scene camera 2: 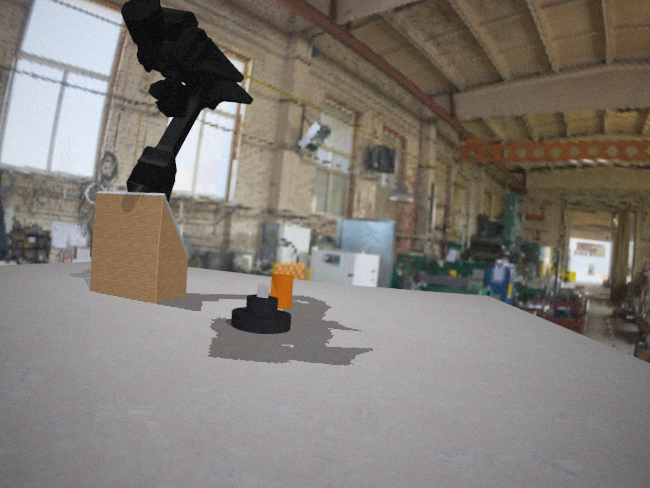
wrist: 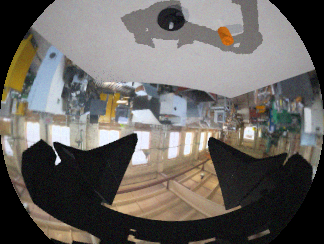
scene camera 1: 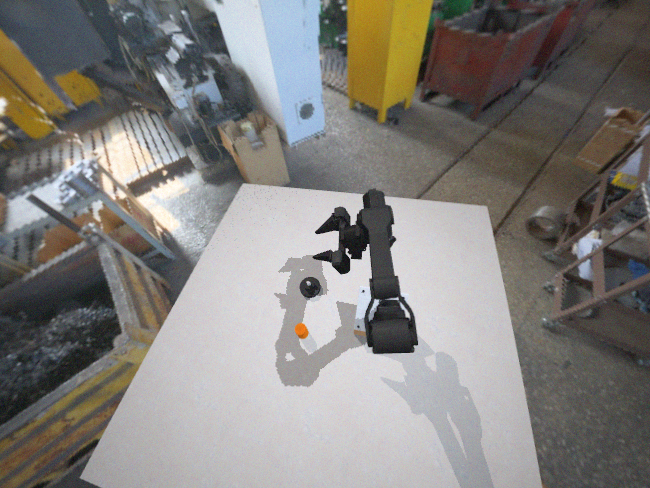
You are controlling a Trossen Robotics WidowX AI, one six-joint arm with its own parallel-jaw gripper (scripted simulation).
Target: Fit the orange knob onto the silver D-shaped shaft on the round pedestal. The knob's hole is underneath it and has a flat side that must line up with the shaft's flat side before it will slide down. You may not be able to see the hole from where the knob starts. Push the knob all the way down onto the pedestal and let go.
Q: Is my gripper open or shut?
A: Open.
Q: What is my gripper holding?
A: Nothing.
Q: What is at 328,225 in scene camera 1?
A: My gripper.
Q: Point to a black round pedestal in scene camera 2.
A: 261,315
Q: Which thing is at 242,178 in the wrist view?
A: My gripper.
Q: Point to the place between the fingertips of my gripper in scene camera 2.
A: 247,91
